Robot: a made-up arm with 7 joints.
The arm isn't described. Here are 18 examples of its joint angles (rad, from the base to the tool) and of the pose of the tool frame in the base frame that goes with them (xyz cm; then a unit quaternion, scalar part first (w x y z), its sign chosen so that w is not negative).
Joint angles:
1: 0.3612 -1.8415 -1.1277 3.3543 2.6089 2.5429 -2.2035
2: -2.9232 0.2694 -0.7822 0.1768 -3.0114 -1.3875 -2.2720
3: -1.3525 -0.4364 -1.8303 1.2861 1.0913 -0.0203 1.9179
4: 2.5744 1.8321 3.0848 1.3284 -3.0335 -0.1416 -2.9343
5: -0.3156 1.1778 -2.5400 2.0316 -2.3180 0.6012 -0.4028
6: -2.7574 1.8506 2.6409 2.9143 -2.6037 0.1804 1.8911
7: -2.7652 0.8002 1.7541 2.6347 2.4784 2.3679 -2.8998
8: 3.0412 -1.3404 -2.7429 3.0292 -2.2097 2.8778 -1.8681
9: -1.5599 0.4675 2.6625 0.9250 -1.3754 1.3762 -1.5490
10: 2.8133 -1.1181 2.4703 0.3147 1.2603 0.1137 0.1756
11: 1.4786 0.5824 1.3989 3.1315 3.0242 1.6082 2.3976
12: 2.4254 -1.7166 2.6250 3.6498 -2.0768 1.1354 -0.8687
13: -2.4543 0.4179 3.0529 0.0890 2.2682 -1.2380 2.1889
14: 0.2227 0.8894 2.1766 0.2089 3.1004 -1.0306 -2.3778
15: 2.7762 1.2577 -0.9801 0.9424 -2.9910 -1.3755 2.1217
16: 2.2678 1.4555 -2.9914 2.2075 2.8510 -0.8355 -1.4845
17: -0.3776 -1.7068 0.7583 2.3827 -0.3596 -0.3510 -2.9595
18: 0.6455 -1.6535 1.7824 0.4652 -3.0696 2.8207 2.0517
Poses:
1: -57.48 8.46 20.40 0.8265 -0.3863 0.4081 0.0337
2: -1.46 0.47 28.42 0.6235 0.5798 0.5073 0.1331
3: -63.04 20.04 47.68 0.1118 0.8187 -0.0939 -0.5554
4: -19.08 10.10 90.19 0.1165 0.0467 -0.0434 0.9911
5: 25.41 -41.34 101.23 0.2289 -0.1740 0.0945 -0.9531
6: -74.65 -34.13 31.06 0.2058 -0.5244 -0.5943 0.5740
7: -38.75 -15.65 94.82 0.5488 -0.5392 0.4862 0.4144
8: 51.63 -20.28 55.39 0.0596 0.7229 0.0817 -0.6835
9: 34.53 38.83 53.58 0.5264 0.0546 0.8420 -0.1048
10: -22.78 -22.19 7.96 0.3347 0.3450 -0.8467 -0.2283
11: 22.02 35.99 104.65 0.5098 -0.3019 0.5847 -0.5542
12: 61.77 -39.25 62.02 0.8152 0.2254 0.1151 -0.5210
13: 15.37 -5.46 29.98 0.2488 0.4105 0.7964 -0.3680
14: -13.40 0.44 29.32 0.1333 0.5237 0.7831 -0.3078
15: 3.20 21.06 21.66 0.5787 0.2713 0.7166 -0.2794
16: -22.91 29.34 86.64 0.2682 -0.0284 0.1449 -0.9520
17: -66.06 46.89 39.55 0.7371 -0.4286 -0.5199 -0.0521
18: -29.78 27.47 29.97 0.4531 0.7154 0.0534 -0.5292
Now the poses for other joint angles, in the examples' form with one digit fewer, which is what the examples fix.
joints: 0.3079 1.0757 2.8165 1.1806 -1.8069 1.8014 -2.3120
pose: -16.2 29.6 87.6 0.504 -0.541 0.568 0.363
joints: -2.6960 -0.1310 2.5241 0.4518 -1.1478 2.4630 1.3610
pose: 18.1 -20.6 28.9 0.868 0.325 -0.225 -0.299
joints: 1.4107 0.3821 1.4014 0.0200 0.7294 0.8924 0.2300
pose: -14.2 -11.6 6.0 0.459 0.454 0.691 -0.326
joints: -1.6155 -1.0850 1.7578 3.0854 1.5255 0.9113 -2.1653
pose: 1.4 76.1 73.4 0.104 -0.195 0.817 0.532
